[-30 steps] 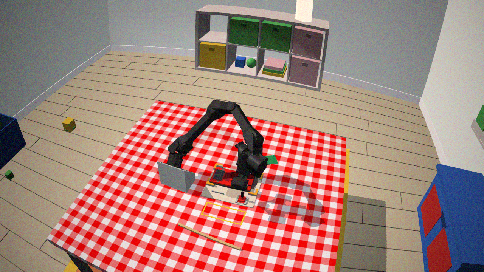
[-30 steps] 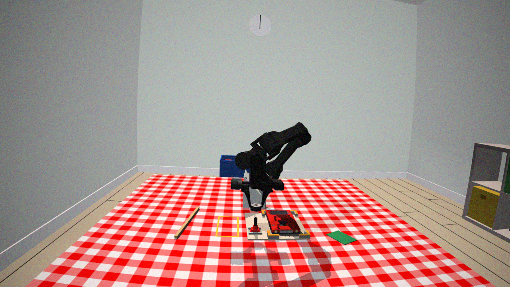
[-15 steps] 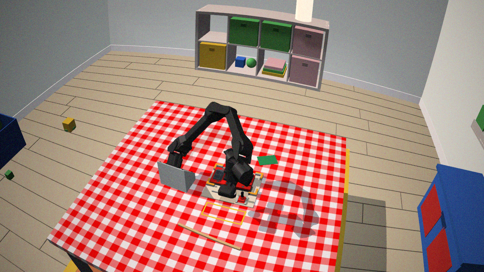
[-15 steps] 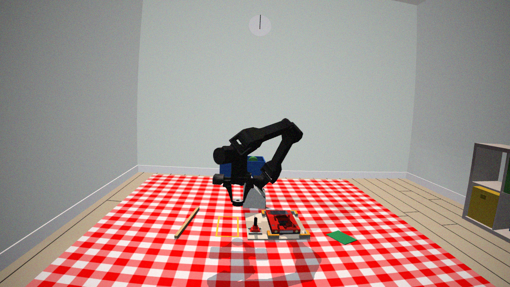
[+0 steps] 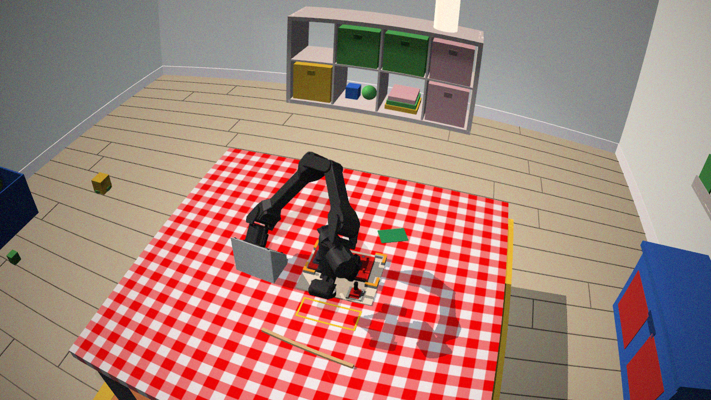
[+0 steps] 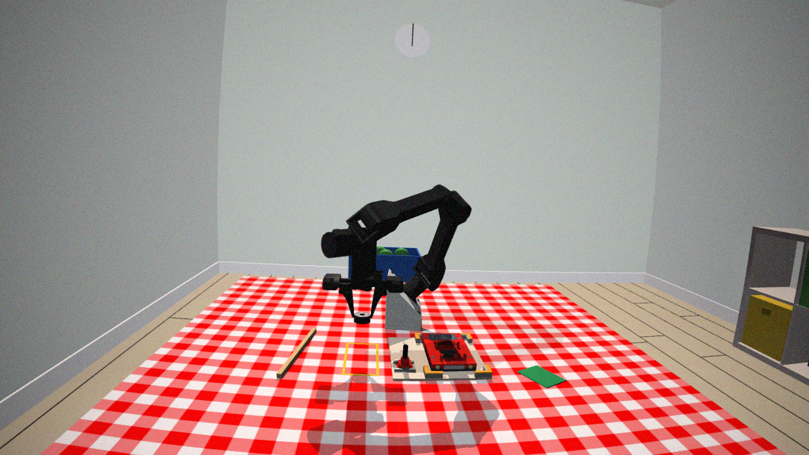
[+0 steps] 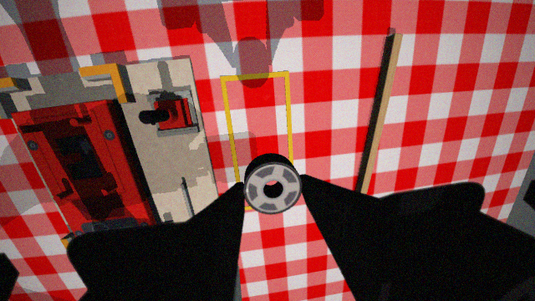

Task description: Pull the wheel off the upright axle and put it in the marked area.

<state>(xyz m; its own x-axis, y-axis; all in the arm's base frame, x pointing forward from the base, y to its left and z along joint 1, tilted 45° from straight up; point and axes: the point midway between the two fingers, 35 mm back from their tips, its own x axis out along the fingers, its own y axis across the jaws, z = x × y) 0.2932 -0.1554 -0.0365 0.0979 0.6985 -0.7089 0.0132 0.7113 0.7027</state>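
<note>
The black wheel lies right at my gripper tip. From my gripper tip the other things lie so: green flat piece 420 mm to the left, 110 mm below, 110 mm ahead; then thin wooden stick 160 mm to the right, 100 mm below, 20 mm behind.
</note>
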